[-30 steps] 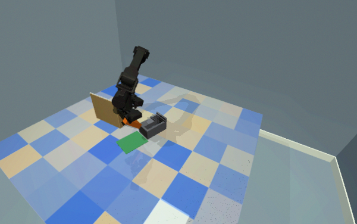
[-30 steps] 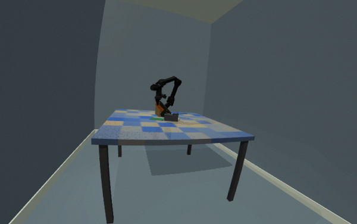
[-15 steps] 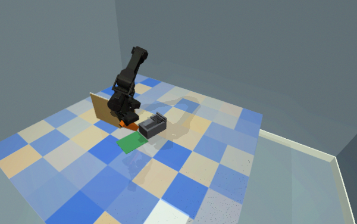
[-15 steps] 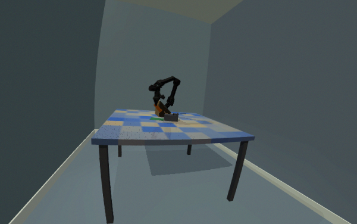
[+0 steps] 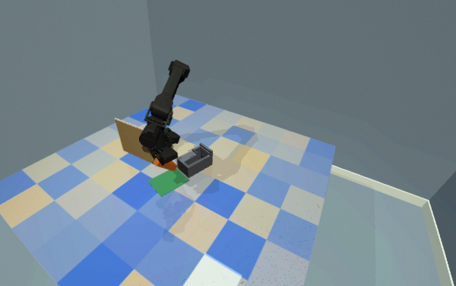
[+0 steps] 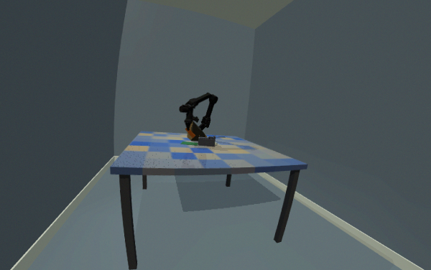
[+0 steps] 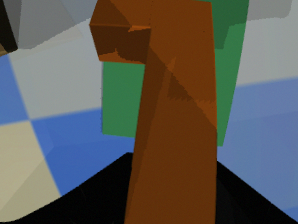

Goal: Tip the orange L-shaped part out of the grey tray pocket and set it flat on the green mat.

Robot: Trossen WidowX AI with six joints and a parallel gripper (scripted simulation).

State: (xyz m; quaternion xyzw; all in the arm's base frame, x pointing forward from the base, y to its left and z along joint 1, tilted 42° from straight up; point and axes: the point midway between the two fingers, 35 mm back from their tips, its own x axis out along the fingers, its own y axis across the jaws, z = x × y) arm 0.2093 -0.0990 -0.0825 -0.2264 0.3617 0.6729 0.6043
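Now: the green mat 2 cm to the left of my gripper tip and 14 cm below it. Round my gripper tip: orange L-shaped part: 1 cm behind, 3 cm to the left, 3 cm below.
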